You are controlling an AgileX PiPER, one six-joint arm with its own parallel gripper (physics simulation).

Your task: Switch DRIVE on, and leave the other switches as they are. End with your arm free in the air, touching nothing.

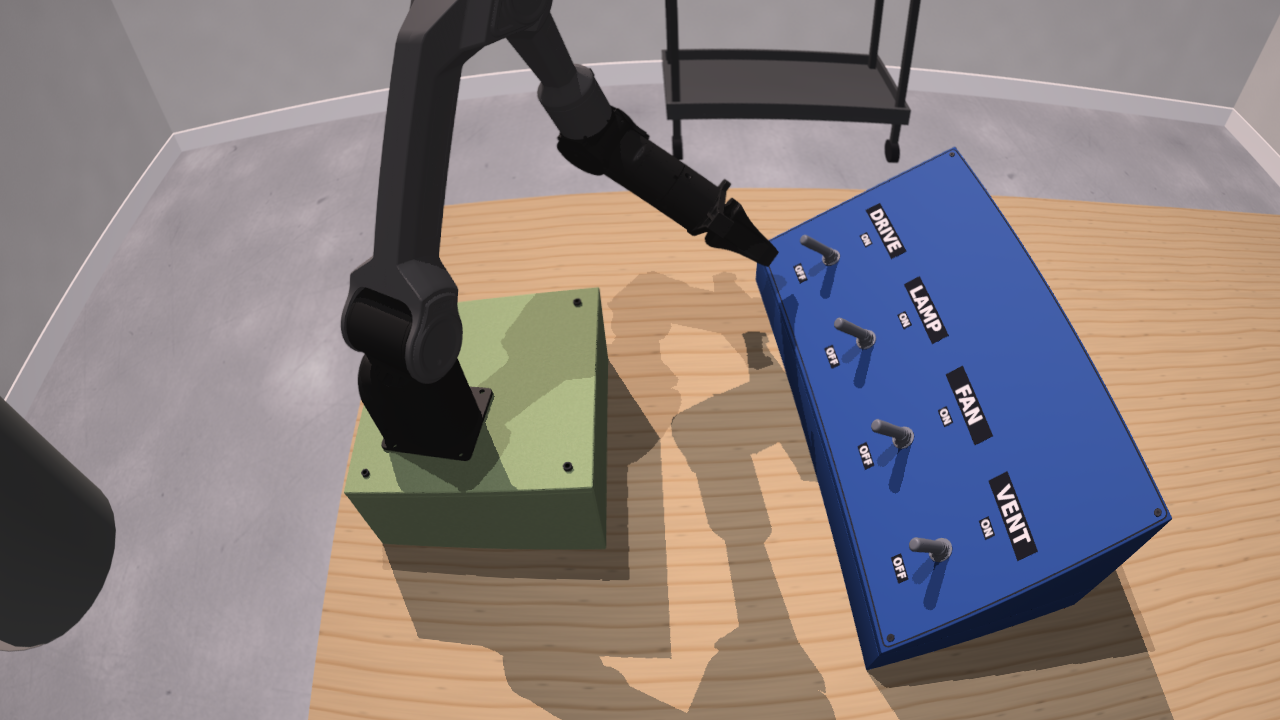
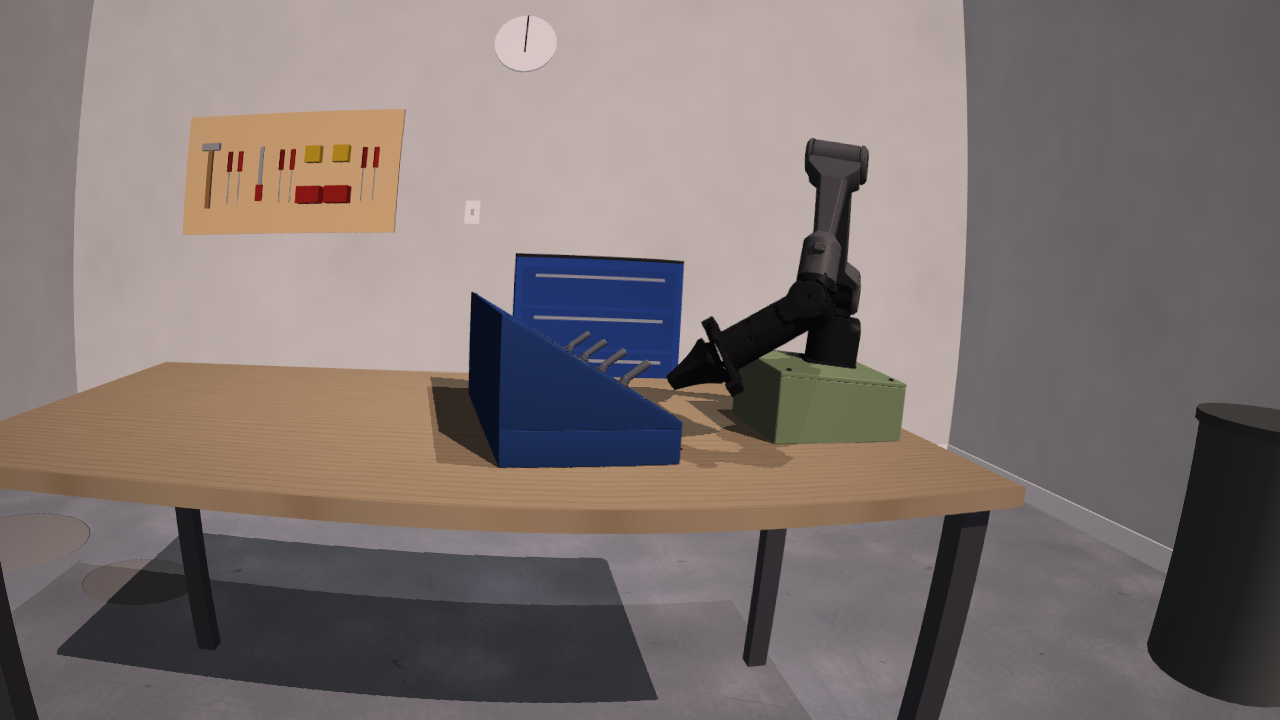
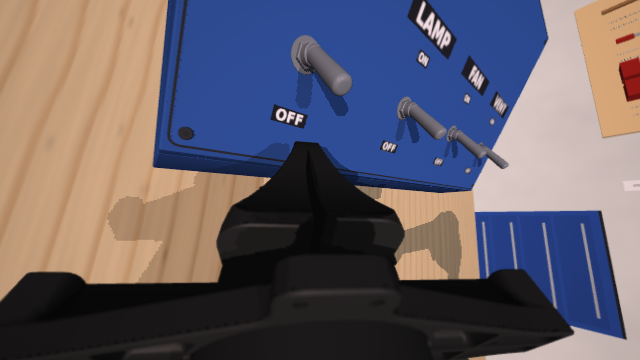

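Note:
The blue sloped panel (image 1: 1011, 295) (image 2: 581, 420) (image 3: 240, 65) carries four toggle switches. The DRIVE switch (image 1: 819, 249) (image 3: 327, 69) leans toward its OFF label. The LAMP switch (image 1: 854, 333) (image 3: 425, 120), the FAN switch (image 1: 892, 433) (image 3: 467, 142) and the VENT switch (image 1: 930, 548) (image 3: 496, 156) also lean to their OFF side. My gripper (image 1: 771, 257) (image 2: 673, 381) (image 3: 305, 157) is shut and empty. Its tips are at the panel's lower edge, below the DRIVE switch's OFF label, apart from the lever. Whether the tips touch the panel is not clear.
The green base block (image 1: 537, 402) (image 2: 832, 411) bears the arm. A dark cart (image 1: 787, 111) stands behind the table (image 1: 519, 223) (image 2: 295, 429). A blue drawer cabinet (image 2: 597, 297) (image 3: 565, 250) and a black bin (image 2: 1226, 555) stand near the table.

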